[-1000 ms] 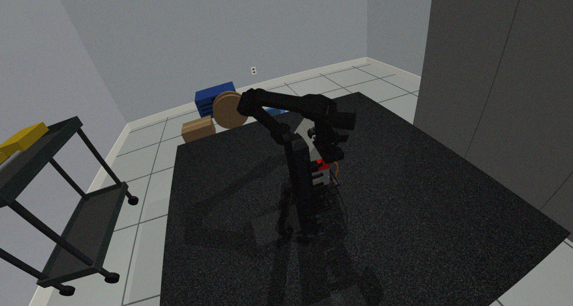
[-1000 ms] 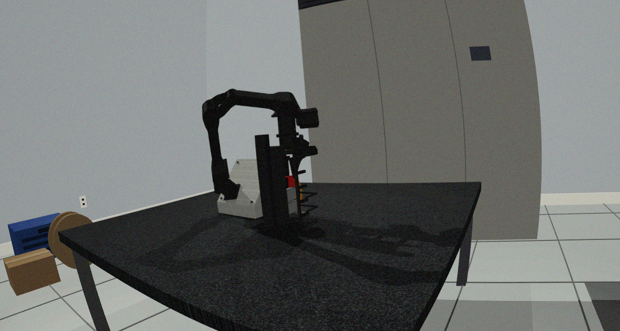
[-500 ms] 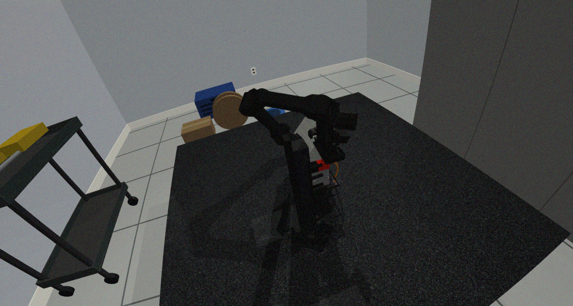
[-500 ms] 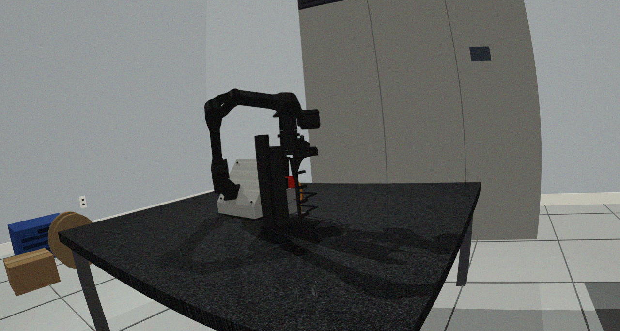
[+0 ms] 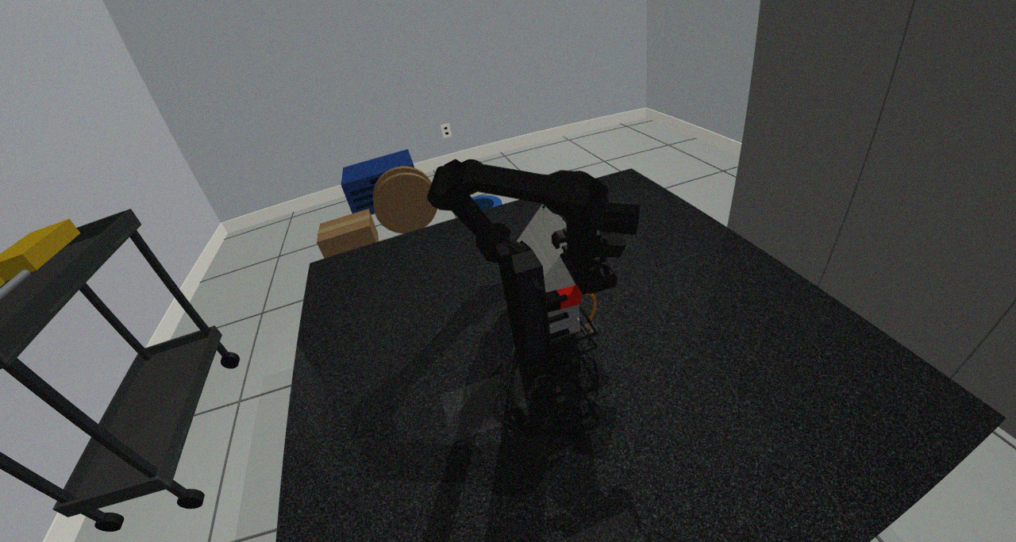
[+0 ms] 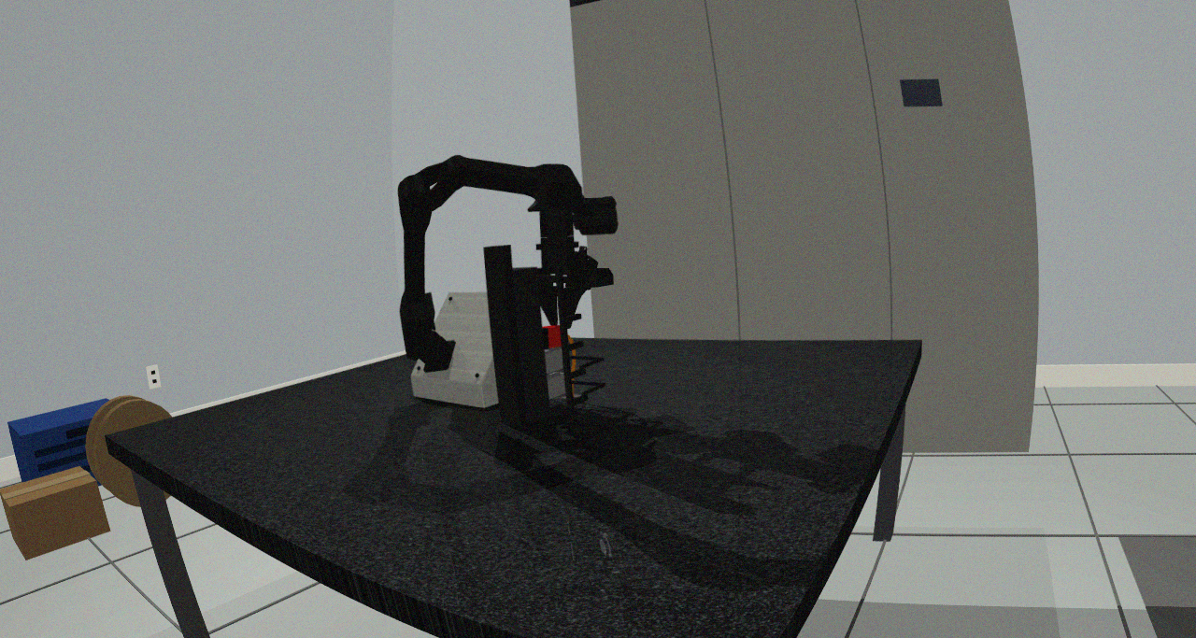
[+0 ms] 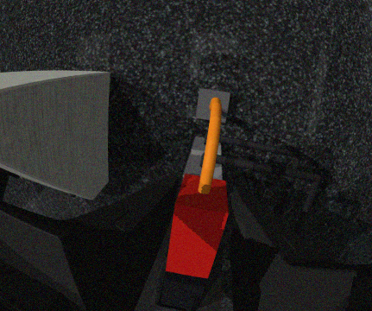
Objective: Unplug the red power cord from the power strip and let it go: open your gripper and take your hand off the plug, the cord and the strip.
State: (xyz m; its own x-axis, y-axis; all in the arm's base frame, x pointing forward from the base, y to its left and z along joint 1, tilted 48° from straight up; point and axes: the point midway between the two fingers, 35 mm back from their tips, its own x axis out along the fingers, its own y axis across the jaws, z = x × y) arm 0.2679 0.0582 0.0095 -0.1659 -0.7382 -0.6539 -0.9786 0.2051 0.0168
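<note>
My gripper tip is now 5 cm to the left of the red plug. From my gripper tip the other things lie so: black power strip 2 cm behind, 12 cm to the right, 1 cm below.
</note>
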